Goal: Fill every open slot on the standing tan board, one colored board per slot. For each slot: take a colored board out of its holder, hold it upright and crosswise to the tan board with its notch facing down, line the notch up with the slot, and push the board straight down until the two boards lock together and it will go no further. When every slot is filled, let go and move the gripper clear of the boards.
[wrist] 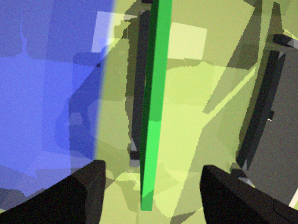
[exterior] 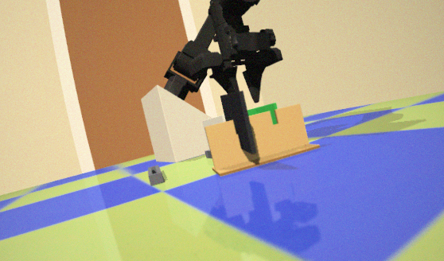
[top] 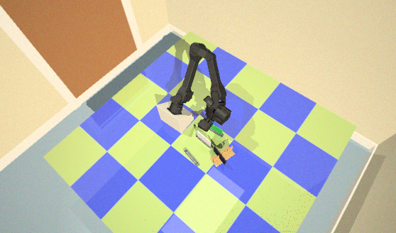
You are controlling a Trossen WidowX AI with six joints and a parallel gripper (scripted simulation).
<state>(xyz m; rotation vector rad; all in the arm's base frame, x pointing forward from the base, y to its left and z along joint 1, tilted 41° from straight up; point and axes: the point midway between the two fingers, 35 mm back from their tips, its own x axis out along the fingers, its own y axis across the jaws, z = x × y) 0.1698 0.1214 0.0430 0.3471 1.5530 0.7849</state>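
My gripper tip is now 20 mm short of the green board, 10 mm to the right of it and 50 mm above it. Round my gripper tip: tan board (160 mm ahead, 70 mm to the right, 50 mm below); then thin black board (160 mm ahead, 90 mm to the right, 30 mm below).
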